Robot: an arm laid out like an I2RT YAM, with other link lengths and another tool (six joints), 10 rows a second.
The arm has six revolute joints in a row. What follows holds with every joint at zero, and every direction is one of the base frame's. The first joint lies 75.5 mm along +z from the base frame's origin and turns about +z. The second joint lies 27.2 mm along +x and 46.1 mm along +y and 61.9 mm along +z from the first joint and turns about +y. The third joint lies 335.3 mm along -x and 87.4 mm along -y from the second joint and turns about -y. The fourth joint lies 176.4 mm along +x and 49.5 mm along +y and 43.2 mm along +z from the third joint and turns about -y. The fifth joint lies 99.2 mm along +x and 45.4 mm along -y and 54.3 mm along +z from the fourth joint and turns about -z. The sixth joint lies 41.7 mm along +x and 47.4 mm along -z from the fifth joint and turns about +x. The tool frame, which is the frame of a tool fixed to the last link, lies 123 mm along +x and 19 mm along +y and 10 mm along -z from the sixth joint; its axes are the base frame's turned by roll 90.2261, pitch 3.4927 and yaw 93.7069 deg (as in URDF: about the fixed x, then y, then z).
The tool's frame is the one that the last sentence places.
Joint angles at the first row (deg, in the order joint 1, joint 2, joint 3, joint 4, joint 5, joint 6):
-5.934 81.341 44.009 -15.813 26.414 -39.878
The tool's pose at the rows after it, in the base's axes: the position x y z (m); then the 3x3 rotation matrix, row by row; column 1 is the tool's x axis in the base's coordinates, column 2 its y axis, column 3 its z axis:
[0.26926 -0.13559 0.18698], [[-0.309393 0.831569 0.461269], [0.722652 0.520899 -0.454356], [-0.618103 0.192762 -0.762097]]
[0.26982 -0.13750 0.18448], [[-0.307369 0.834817 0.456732], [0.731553 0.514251 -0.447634], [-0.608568 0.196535 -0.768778]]
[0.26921 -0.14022 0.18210], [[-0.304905 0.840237 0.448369], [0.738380 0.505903 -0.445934], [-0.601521 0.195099 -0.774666]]
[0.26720 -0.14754 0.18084], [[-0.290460 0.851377 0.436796], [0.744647 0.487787 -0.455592], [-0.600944 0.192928 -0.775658]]
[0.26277 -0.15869 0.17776], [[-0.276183 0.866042 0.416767], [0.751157 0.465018 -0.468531], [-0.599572 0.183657 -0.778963]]
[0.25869 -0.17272 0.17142], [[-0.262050 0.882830 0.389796], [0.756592 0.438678 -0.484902], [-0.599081 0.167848 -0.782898]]
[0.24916 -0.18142 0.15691], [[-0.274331 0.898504 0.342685], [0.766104 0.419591 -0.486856], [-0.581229 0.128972 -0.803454]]
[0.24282 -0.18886 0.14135], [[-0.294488 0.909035 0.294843], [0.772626 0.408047 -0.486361], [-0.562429 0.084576 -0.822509]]
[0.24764 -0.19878 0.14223], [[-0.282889 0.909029 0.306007], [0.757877 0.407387 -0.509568], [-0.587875 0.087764 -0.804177]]
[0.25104 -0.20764 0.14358], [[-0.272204 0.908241 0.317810], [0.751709 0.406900 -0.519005], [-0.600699 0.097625 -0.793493]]
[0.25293 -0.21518 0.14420], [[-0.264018 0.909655 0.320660], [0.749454 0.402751 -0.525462], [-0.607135 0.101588 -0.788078]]
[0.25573 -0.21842 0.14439], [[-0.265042 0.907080 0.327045], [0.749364 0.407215 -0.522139], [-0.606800 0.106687 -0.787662]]
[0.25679 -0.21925 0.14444], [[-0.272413 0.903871 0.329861], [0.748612 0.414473 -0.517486], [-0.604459 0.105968 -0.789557]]
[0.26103 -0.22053 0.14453], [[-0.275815 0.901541 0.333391], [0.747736 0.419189 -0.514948], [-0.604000 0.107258 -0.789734]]
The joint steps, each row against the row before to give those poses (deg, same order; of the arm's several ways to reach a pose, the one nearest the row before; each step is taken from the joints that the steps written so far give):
-1.006 0.218 0.001 0.064 -0.416 -0.023
-0.809 0.568 0.000 0.328 -0.830 -0.022
-0.808 0.504 -0.001 0.133 -0.481 -0.064
-1.574 0.437 -0.064 0.501 -0.175 -0.329
-2.468 0.677 -0.352 0.897 -0.370 -0.960
-2.909 1.508 -0.765 2.011 -0.263 -1.312
-2.228 1.946 -1.704 1.442 -0.284 -1.201
-1.685 2.754 -1.422 1.794 0.021 -1.292
-1.135 0.961 -0.590 3.562 0.482 -1.550
-1.508 0.700 -0.065 2.426 -0.569 -1.443
-1.289 0.721 0.306 1.311 -0.436 -0.983
-0.636 0.524 0.439 0.545 -0.723 -0.679
-0.262 0.175 0.304 -0.063 -0.502 -0.590
0.000 0.633 0.722 0.019 -0.241 -0.219

